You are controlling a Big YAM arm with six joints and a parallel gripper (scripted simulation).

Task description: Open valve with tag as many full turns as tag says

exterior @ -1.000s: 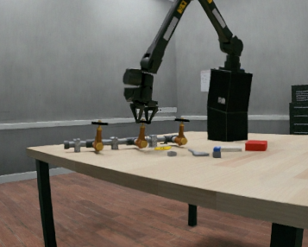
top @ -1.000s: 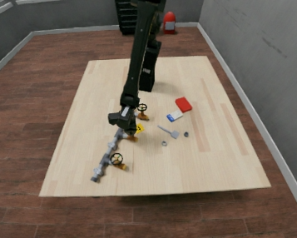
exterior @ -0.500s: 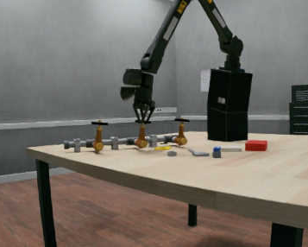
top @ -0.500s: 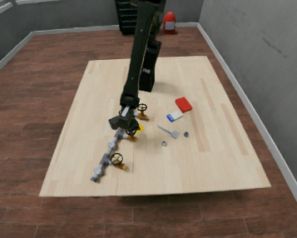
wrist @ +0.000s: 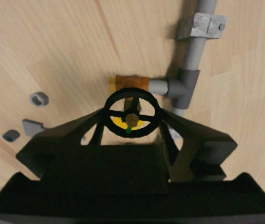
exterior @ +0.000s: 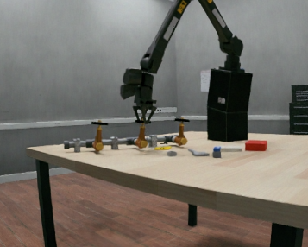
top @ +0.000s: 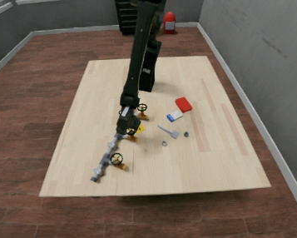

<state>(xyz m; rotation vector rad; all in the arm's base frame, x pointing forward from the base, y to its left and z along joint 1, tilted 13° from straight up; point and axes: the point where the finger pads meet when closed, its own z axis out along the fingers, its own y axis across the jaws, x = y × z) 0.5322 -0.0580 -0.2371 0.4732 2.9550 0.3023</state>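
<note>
The yellow tag is 9 cm behind my hand, 3 cm to the left of it and 12 cm below it. From my hand the other things lie so: blue-and-white block (18 cm behind, 30 cm to the left, 11 cm below); then grey flat tool (5 cm behind, 25 cm to the left, 11 cm below); then grey part (3 cm behind, 36 cm to the left, 11 cm below).
</note>
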